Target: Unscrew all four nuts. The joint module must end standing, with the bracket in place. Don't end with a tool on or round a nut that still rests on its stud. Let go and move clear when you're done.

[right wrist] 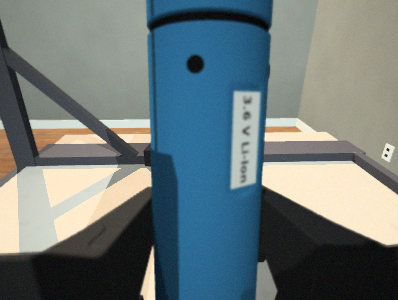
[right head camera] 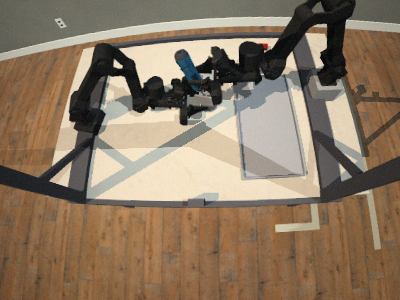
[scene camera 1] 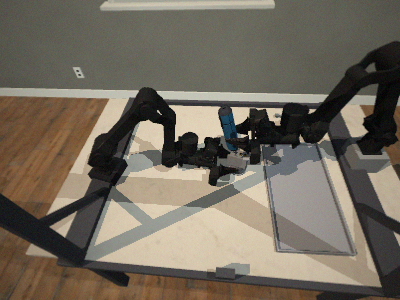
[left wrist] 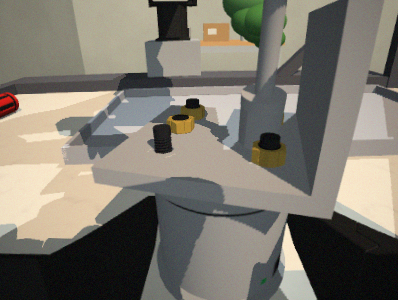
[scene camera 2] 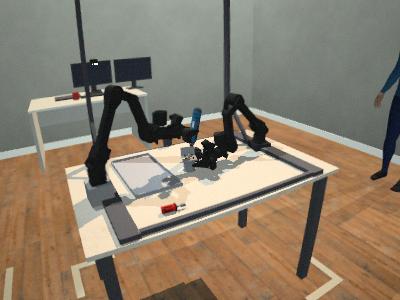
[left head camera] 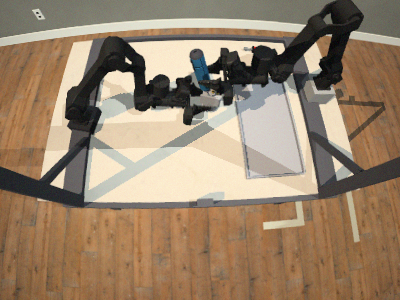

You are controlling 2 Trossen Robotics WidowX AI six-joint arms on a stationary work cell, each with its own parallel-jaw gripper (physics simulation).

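Places are measured from the left arm's base along level axes (x ahead, y down, z left), in millimetres.
Pixels of known places: left gripper, fingertip midpoint: (left wrist: 221, 204) (scene camera 2: 189, 163); right gripper, fingertip midpoint: (right wrist: 204, 194) (right head camera: 188, 76) (scene camera 1: 225, 135) (scene camera 2: 196, 130) (left head camera: 197, 76); left arm's base at its link origin: (right head camera: 87, 118) (scene camera 1: 106, 166) (scene camera 2: 259, 141) (left head camera: 82, 116); right arm's base at its link origin: (right head camera: 326, 78) (scene camera 1: 368, 147) (left wrist: 173, 40) (scene camera 2: 97, 181) (left head camera: 321, 83).
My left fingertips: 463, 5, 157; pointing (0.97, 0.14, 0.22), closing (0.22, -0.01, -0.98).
Note:
Ahead of a thing's pixels: the offset from my left fingertips to its top centre, as dx, dy, dz. "*": to the spot under its first point.
My left gripper (left wrist: 221, 204) is shut on the grey joint module {+1, -41, +0} (left wrist: 215, 250), which stands upright. The L-shaped bracket (left wrist: 135, 160) sits on it, wall at right. In the left wrist view the near-left stud {-16, -41, +19} (left wrist: 162, 139) is bare. A loose brass nut {+3, -38, +18} (left wrist: 180, 124) lies behind it on the bracket. One nut {+19, -38, +17} (left wrist: 193, 111) is round the far-left stud, another nut {-17, -38, -17} (left wrist: 268, 154) round the near-right stud; a fourth nut {+18, -38, -18} (left wrist: 283, 119) is mostly hidden behind the socket {* -14, -46, -14} (left wrist: 262, 117). My right gripper (right wrist: 204, 194) is shut on the blue electric screwdriver {-32, -270, -18} (right wrist: 205, 125) (left head camera: 199, 65), held steeply upright. Whether the socket touches the bracket is unclear.
A shallow grey tray {+227, +17, -30} (left head camera: 270, 135) (scene camera 2: 142, 172) lies right of the module in the left head view. A red-handled tool {+147, +4, +333} (scene camera 2: 169, 208) (left wrist: 7, 105) lies near the table edge in scene camera 2. A dark frame (left head camera: 150, 204) borders the table. The two grippers are close together.

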